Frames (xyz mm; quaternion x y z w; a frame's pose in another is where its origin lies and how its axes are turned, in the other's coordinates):
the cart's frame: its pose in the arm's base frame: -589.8 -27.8 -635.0 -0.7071 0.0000 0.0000 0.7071
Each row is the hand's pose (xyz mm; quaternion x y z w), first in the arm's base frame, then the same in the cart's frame.
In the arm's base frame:
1: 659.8 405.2 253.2 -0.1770 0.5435 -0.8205 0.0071
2: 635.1 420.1 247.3 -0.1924 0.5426 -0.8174 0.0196
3: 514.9 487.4 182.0 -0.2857 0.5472 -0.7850 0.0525
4: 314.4 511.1 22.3 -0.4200 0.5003 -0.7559 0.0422
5: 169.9 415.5 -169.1 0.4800 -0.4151 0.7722 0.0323
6: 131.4 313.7 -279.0 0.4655 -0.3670 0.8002 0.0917
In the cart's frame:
1: 1249.6 -888.2 433.0 -0.1201 0.9645 -0.1959 0.1302
2: 1224.9 -882.3 447.9 -0.1222 0.9617 -0.1943 0.1499
3: 1104.7 -817.0 515.2 -0.1649 0.9420 -0.1681 0.2391
4: 904.2 -657.3 538.9 -0.2672 0.8883 -0.1807 0.3268
5: 759.7 -465.9 443.3 -0.3622 0.8395 -0.2525 0.3166
6: 721.2 -356.0 341.5 -0.3940 0.8253 -0.3063 0.2643

